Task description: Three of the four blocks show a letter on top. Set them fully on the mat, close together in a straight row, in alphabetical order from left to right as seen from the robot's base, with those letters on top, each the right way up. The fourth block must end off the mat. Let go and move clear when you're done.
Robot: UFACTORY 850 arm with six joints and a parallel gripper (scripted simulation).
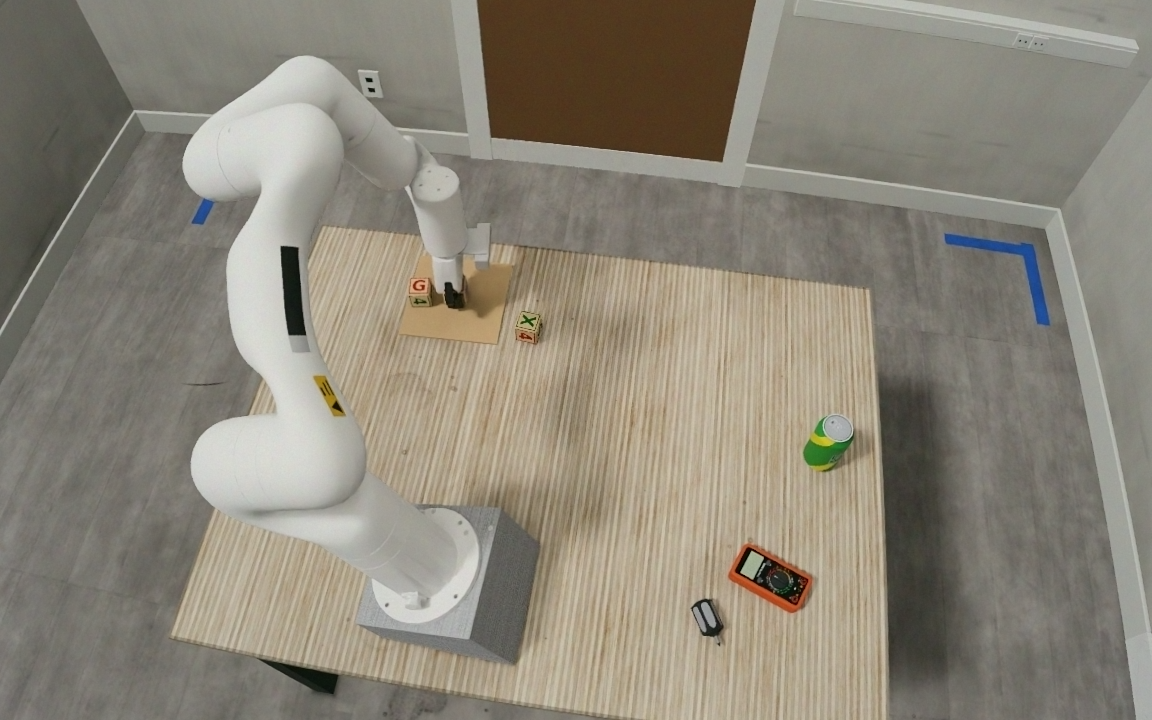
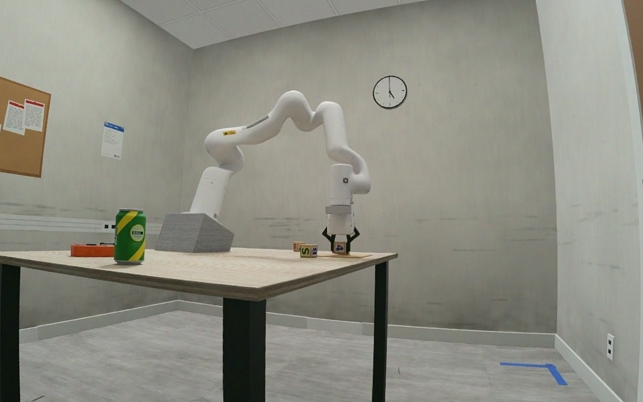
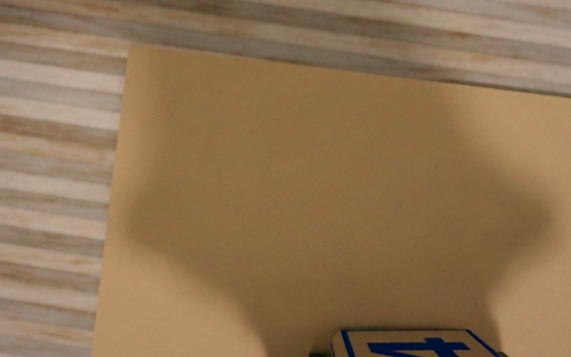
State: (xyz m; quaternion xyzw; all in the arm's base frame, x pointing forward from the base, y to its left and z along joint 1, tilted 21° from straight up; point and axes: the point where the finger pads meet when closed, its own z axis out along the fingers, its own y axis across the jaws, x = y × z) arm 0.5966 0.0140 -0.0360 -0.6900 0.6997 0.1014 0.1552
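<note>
The Q block is right at my hand. The rest, counted from my hand: G block 7 cm to the left; then tan mat 3 cm below; then X block 15 cm to the right, 9 cm behind, 1 cm below.
</note>
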